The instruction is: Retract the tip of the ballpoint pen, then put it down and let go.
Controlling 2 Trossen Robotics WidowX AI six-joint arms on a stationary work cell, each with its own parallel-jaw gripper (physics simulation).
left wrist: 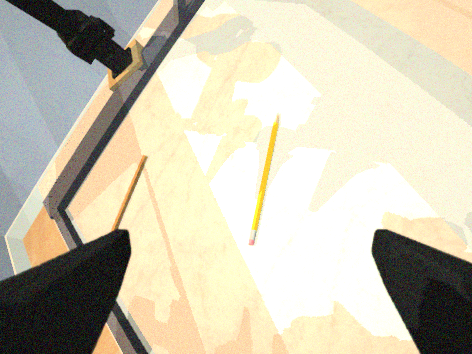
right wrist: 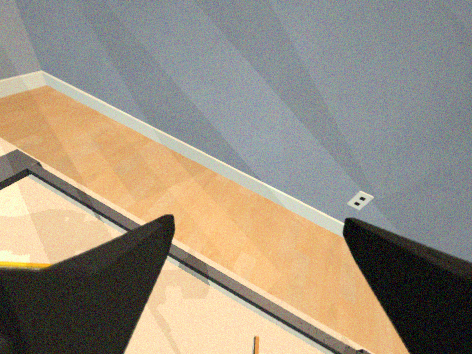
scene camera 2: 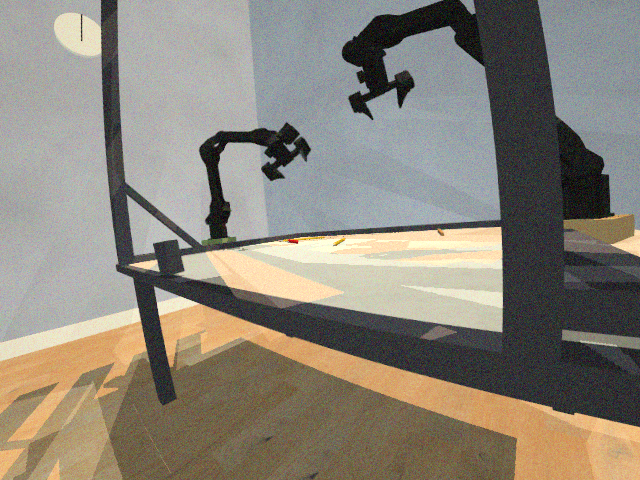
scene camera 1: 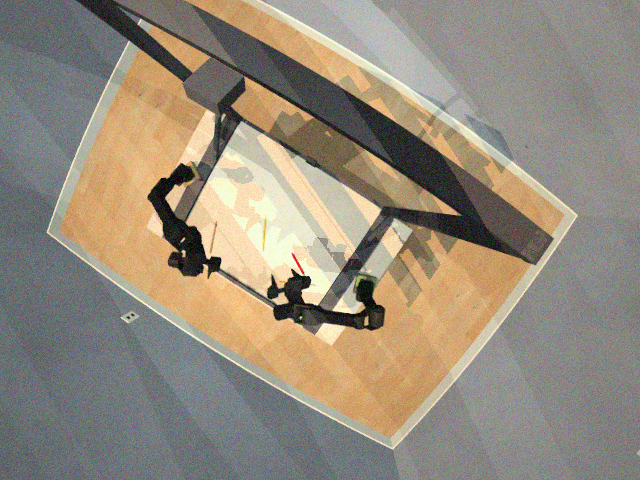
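Where they show: left gripper, fingertip midpoint: (left wrist: 252, 241) (scene camera 2: 295, 168) (scene camera 1: 281, 271); right gripper, fingertip midpoint: (right wrist: 258, 224) (scene camera 2: 386, 113) (scene camera 1: 196, 276); left arm's base at its link origin: (scene camera 2: 219, 238) (scene camera 1: 365, 286); right arm's base at its link origin: (left wrist: 122, 63) (scene camera 2: 581, 217) (scene camera 1: 187, 174).
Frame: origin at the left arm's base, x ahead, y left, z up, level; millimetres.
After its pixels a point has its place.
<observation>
A slim red item (scene camera 1: 298, 263) {x 356, y -36, z -30 mm} (scene camera 2: 293, 241) {x 369, y -54, z -32 mm}, which looks like the ballpoint pen, lies on the table near my left gripper in scene camera 1. It is too small to tell whether its tip is out, and it does not show in the left wrist view. My left gripper (scene camera 1: 283, 274) {x 400, y -48, z 209 mm} (scene camera 2: 295, 168) {x 400, y -48, z 209 mm} (left wrist: 252, 241) {x 400, y -48, z 209 mm} is open and empty, raised above the table close to the red item as seen from above. My right gripper (scene camera 2: 386, 113) {x 710, y 5, z 350 mm} (right wrist: 258, 224) {x 710, y 5, z 350 mm} is open and empty, high above the table edge and farther from the red item.
A yellow pencil (scene camera 1: 264, 233) {x 557, y -153, z -32 mm} (scene camera 2: 338, 241) {x 563, y -185, z -32 mm} (left wrist: 264, 180) {x 555, y -143, z -32 mm} and a brown stick (scene camera 1: 213, 236) {x 826, y -81, z -33 mm} (scene camera 2: 440, 231) {x 827, y -94, z -32 mm} (left wrist: 130, 192) {x 824, y -89, z -34 mm} lie on the table. Another yellow stick (scene camera 2: 312, 238) {x 389, y 75, z -35 mm} lies behind the red item, partly under my left arm in scene camera 1. Dark frame posts (scene camera 2: 527, 180) {x 784, y -712, z 30 mm} rise at the table edges.
</observation>
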